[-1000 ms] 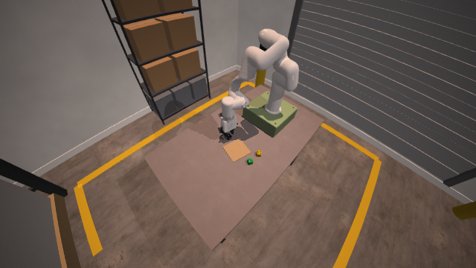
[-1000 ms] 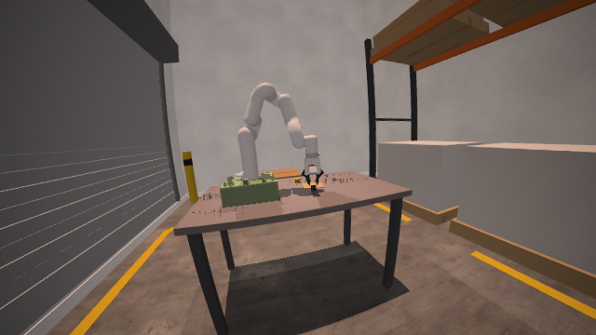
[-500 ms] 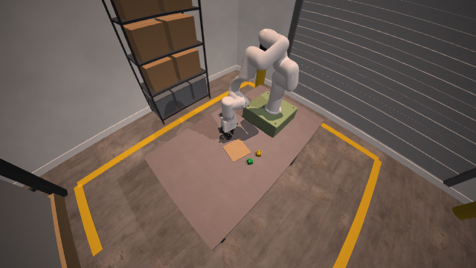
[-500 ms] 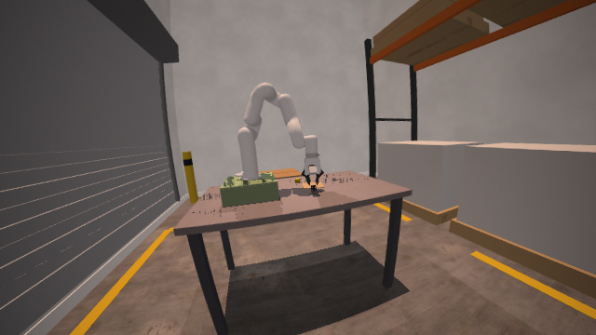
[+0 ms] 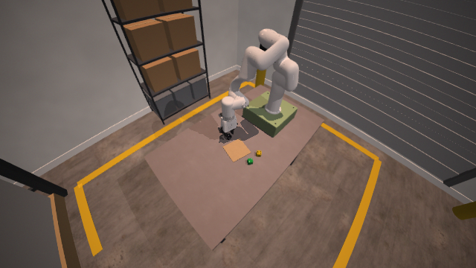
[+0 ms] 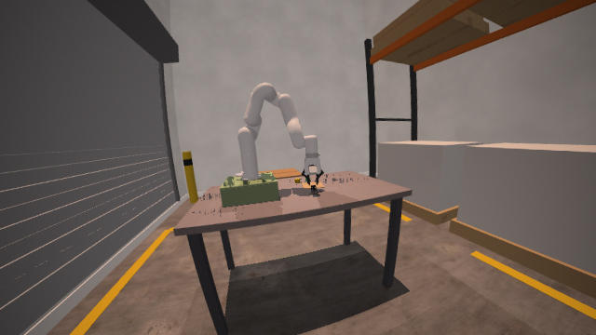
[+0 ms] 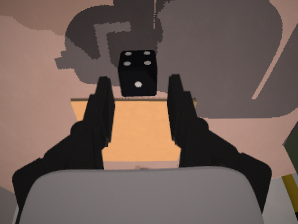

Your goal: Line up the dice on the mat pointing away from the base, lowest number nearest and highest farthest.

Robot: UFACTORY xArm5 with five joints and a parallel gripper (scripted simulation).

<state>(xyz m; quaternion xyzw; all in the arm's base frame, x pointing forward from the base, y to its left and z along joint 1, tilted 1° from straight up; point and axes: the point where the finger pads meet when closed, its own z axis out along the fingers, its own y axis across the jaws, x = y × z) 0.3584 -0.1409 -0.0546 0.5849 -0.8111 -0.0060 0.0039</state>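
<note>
Now: hand 4 cm above the black die. From my hand the other things lie so: green die (8 cm ahead, 23 cm to the left, 4 cm below); then orange mat (5 cm ahead, 10 cm to the left, 5 cm below); then yellow die (1 cm behind, 24 cm to the left, 4 cm below).
</note>
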